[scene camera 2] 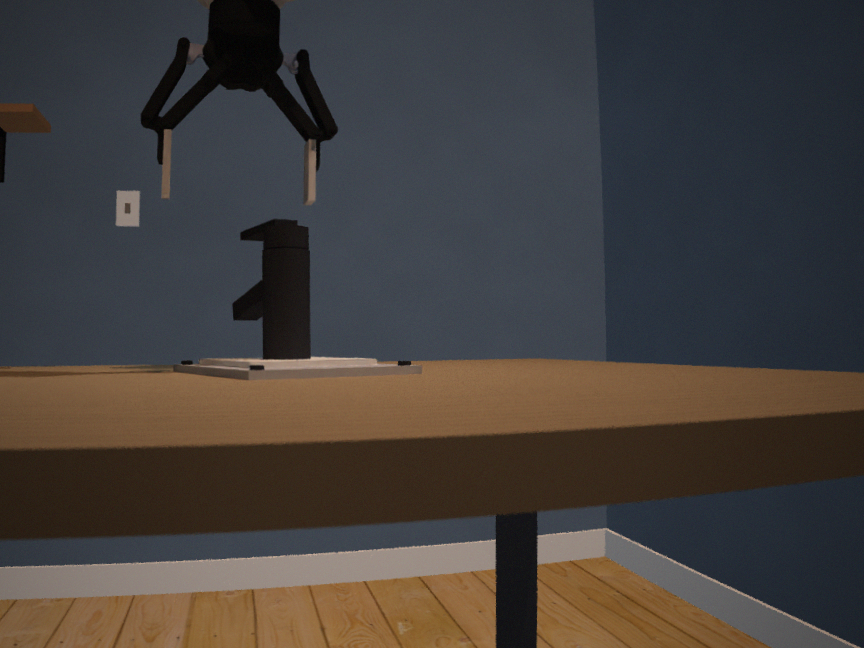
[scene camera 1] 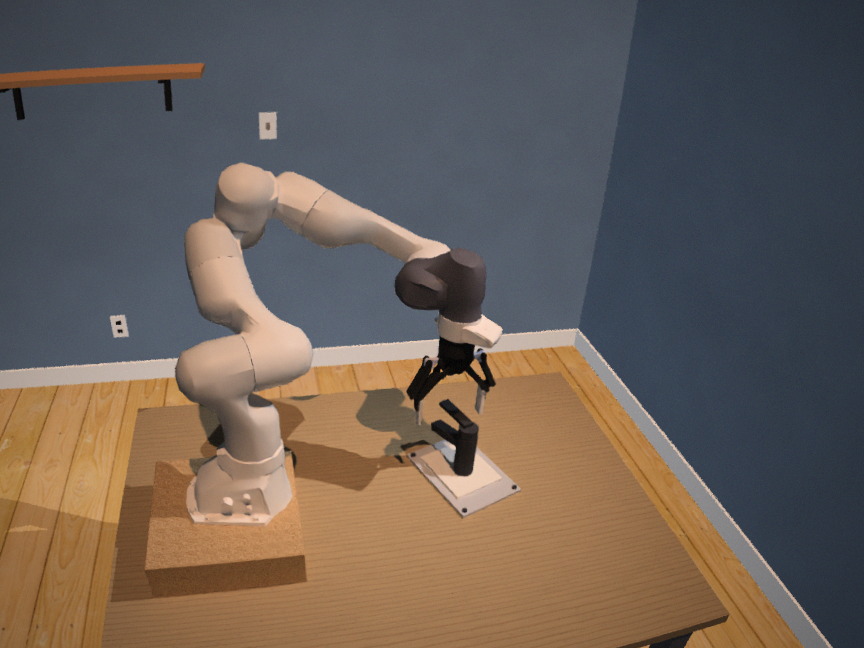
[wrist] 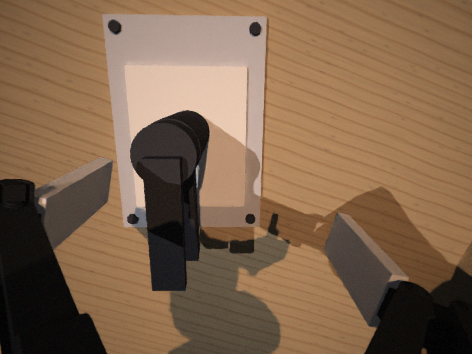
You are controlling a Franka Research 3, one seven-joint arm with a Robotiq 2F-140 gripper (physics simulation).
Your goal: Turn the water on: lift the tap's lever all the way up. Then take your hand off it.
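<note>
The black tap (scene camera 1: 465,453) (scene camera 2: 286,306) (wrist: 198,122) stands upright on its plate (scene camera 1: 481,500) (scene camera 2: 334,372) (wrist: 185,42). Its lever (scene camera 1: 457,413) (scene camera 2: 259,229) (wrist: 168,225) sticks out from the top, above the spout (scene camera 1: 444,430) (scene camera 2: 248,304) (wrist: 192,245). The lever looks roughly level; its exact tilt is hard to tell. My gripper (scene camera 1: 449,417) (scene camera 2: 237,200) (wrist: 223,207) is open and empty, pointing down. In scene camera 2 its fingertips are a little higher than the lever, not touching it. In the wrist view the lever lies between the fingers, nearer the left one.
The tap's plate lies on the wooden table (scene camera 1: 572,551) (scene camera 2: 558,397) (wrist: 360,100). The arm's base stands on a brown block (scene camera 1: 226,558) at the table's left. A shelf (scene camera 1: 104,73) (scene camera 2: 24,117) is fixed to the back wall, away from the tap.
</note>
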